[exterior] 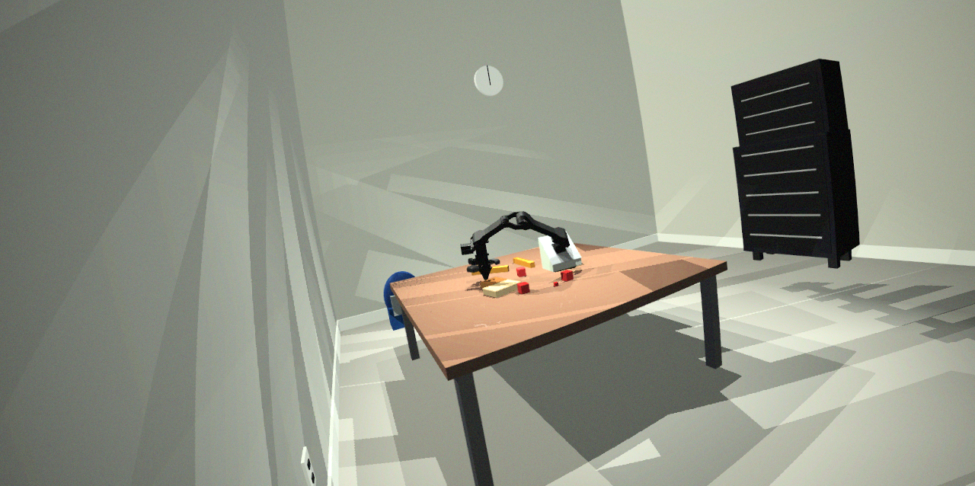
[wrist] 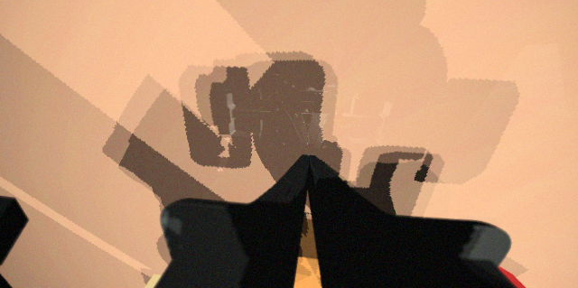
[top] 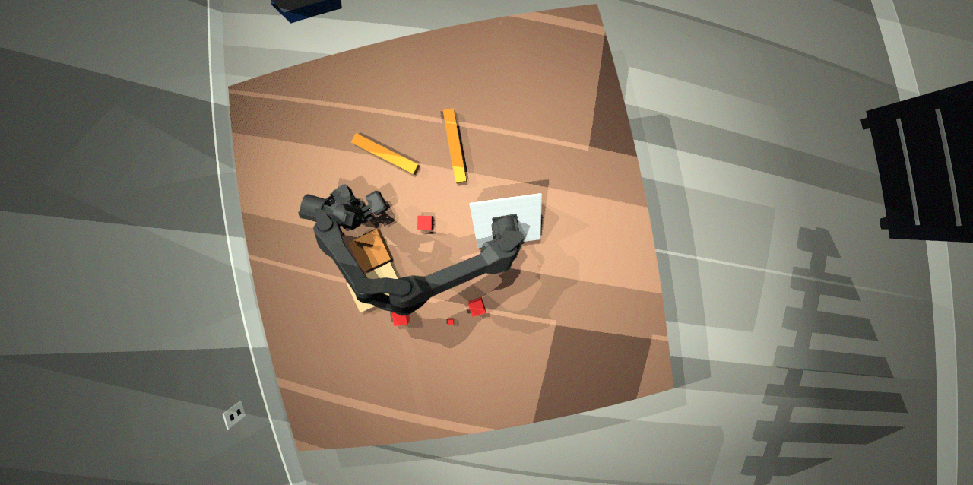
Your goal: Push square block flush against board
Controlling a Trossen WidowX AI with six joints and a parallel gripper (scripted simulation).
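The orange square block lies 11 cm to the left of my gripper tip and 1 cm above it. The rest, counted from my gripper tip: board 22 cm to the left, 1 cm above.
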